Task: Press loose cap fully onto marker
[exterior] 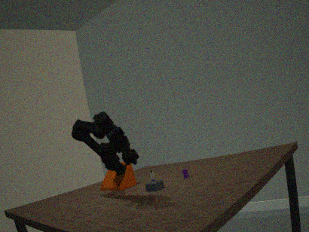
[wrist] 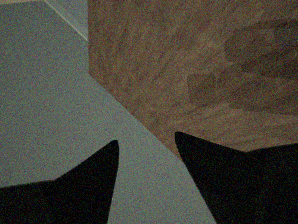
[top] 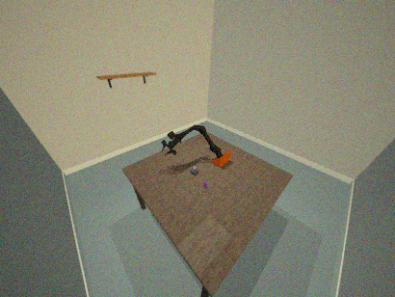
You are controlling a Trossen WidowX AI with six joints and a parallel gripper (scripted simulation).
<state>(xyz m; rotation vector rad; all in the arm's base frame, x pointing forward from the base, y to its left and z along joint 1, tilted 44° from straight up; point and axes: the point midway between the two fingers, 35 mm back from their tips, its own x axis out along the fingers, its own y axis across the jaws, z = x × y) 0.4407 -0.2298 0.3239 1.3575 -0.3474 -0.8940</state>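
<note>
My gripper tip is now 480 mm to the right of the purple cap, 170 mm above it and 100 mm past it. The rest, counted from my gripper tip: grey holder block (290 mm to the left, 180 mm below, 160 mm behind).
</note>
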